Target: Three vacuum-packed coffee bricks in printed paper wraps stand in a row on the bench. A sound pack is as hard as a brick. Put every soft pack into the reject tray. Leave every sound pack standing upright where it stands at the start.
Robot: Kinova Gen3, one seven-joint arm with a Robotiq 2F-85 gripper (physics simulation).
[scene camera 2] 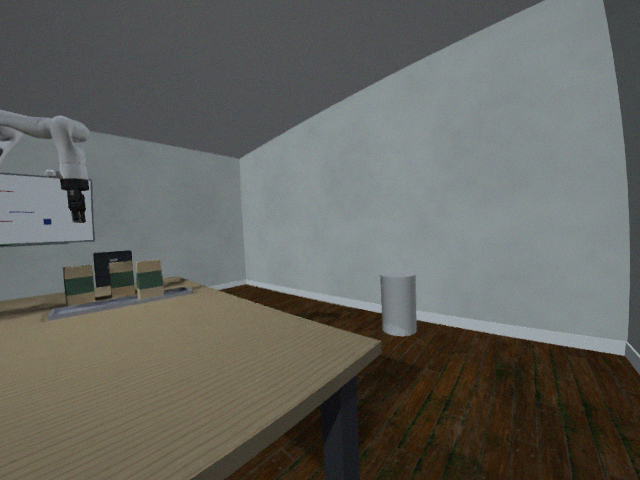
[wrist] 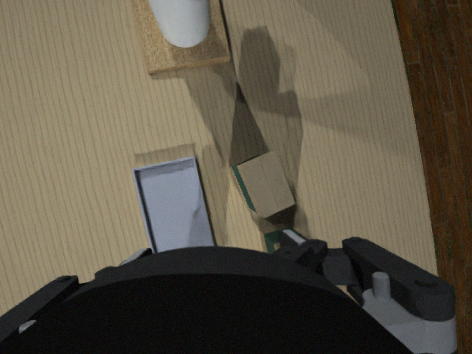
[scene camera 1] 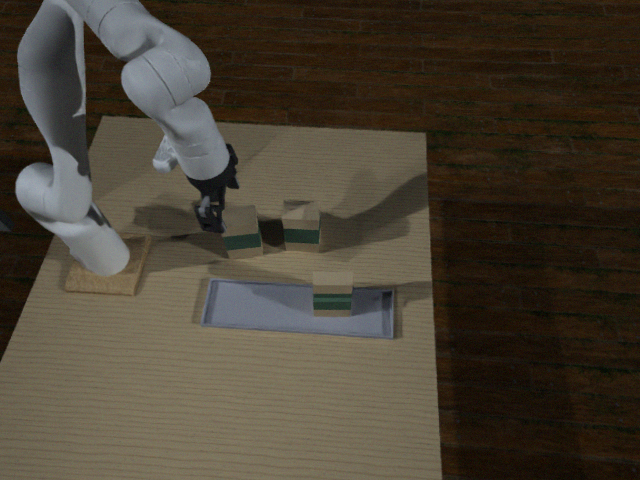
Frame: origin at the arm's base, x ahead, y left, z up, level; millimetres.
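Where they show: gripper, fingertip midpoint: (scene camera 2: 79, 222) (scene camera 1: 227, 208); arm's base, origin of the base link: (wrist: 184, 22) (scene camera 1: 109, 257).
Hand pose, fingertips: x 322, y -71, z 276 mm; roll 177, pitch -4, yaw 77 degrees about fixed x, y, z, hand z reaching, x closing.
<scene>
Each offset is from my fingertips to the top centre of the thing.
A pack with a green band @[dz -154, dx -8, dy +88 mm] (scene camera 1: 242, 238) (scene camera 2: 78, 285) (wrist: 265, 185) stands upright on the bench, at the left of the row in scene camera 1. A second pack @[dz -154, dx +130, dy +95 mm] (scene camera 1: 302, 232) (scene camera 2: 122, 279) (wrist: 272, 241) stands upright to its right; the gripper partly hides it in the wrist view. A third pack @[dz -211, dx +186, dy -89 mm] (scene camera 1: 332, 301) (scene camera 2: 149, 279) stands upright inside the reject tray @[dz -280, dx +113, dy -77 mm] (scene camera 1: 232, 310) (scene camera 2: 77, 311) (wrist: 175, 210), in its right part. My gripper (scene camera 1: 211, 224) (scene camera 2: 78, 221) (wrist: 217, 254) is open and empty, high above the packs. Softness cannot be seen.
The arm's base stands on a wooden plate (scene camera 1: 103, 286) (wrist: 190, 63) at the left of the bench. A dark upright panel (scene camera 2: 112, 255) shows behind the packs. A white cylinder (scene camera 2: 398, 304) stands on the floor, and a whiteboard (scene camera 2: 67, 227) hangs on the wall.
</scene>
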